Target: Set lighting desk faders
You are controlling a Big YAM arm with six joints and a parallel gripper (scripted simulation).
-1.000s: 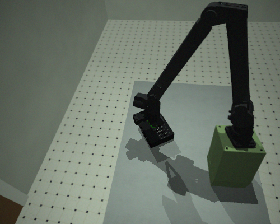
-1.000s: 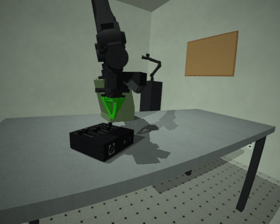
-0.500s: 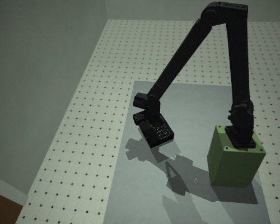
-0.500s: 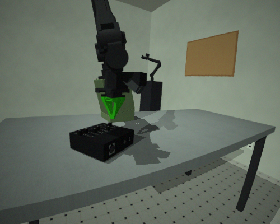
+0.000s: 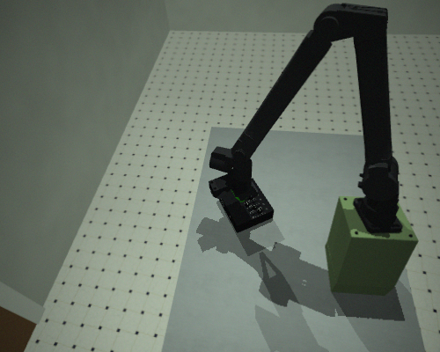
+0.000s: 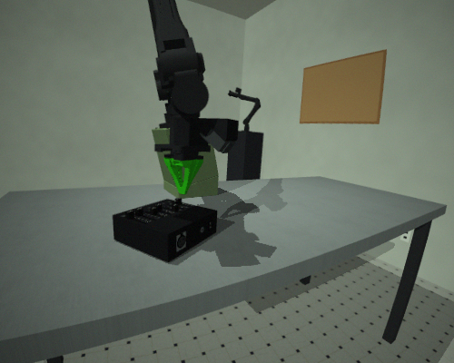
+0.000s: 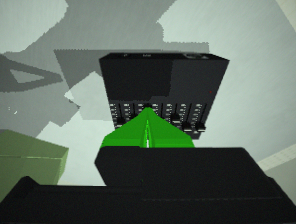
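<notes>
Now: the channel 3 fader cap 4 cm below my hand, 2 cm behind it and 1 cm to the right of it. Also, from my hand: channel 4 fader cap (4 cm to the right, 4 cm below, 4 cm behind).
</notes>
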